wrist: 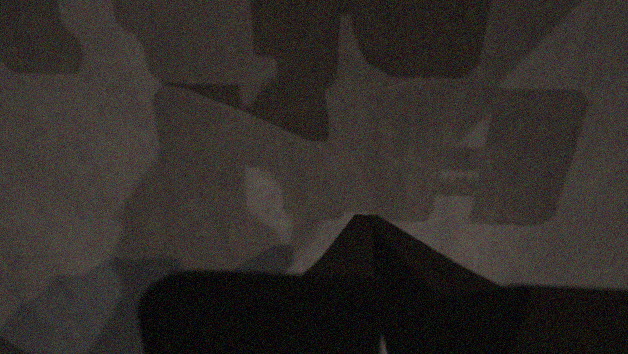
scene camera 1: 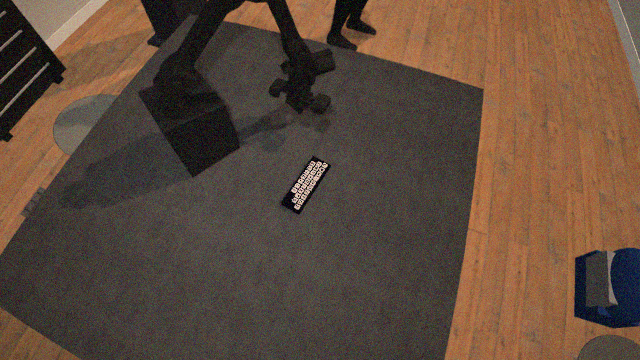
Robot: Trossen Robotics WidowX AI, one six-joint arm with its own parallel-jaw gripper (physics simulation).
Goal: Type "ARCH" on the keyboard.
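Where they show: gripper, fingertip midpoint: (wrist: 364, 226) (scene camera 1: 300, 113); arm's base at its link origin: (scene camera 1: 174, 111).
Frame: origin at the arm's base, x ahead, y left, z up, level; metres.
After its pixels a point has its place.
A small black keyboard (scene camera 1: 306, 185) @(z -0.211, x 0.355, y 0.047 m) with rows of pale keys lies slanted on the dark grey mat (scene camera 1: 380, 250) @(z -0.229, x 0.622, y -0.039 m) in the scene view. The letters on its keys are too small to read there. My gripper (scene camera 1: 300, 107) @(z -0.190, x 0.228, y 0.265 m) (wrist: 364, 226) @(z -0.190, x 0.228, y 0.265 m) hangs above the mat, beyond the keyboard's upper end and apart from it. In the wrist view its dark fingers meet at the bottom middle; it is shut and empty. The keyboard does not show in the wrist view, where grey mat with overlapping shadows lies below the fingers.
The arm's black base block (scene camera 1: 202, 140) @(z -0.099, x 0.057, y -0.001 m) stands on the mat left of the keyboard. A person's dark legs (scene camera 1: 342, 25) stand past the mat's top edge. A dark slatted unit (scene camera 1: 25, 65) is at the upper left, a blue object (scene camera 1: 627, 285) at the lower right on the wooden floor (scene camera 1: 540, 175).
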